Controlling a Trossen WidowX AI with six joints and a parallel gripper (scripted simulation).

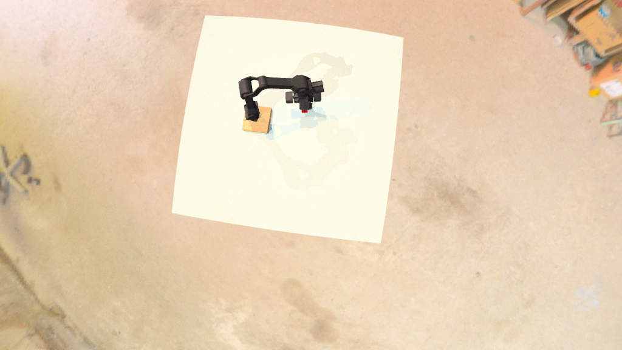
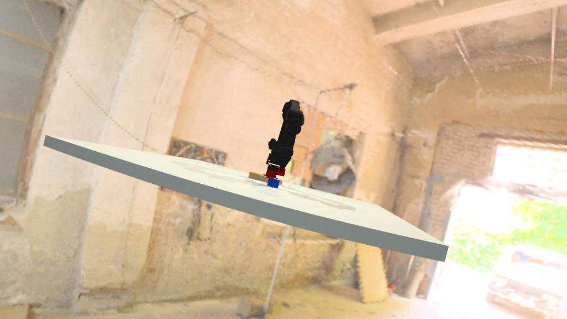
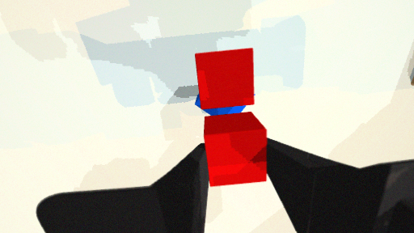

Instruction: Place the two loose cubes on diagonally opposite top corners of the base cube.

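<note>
The blue cube is 1 cm ahead of my gripper tip, 2 cm to the right of it and 6 cm below it.
</note>
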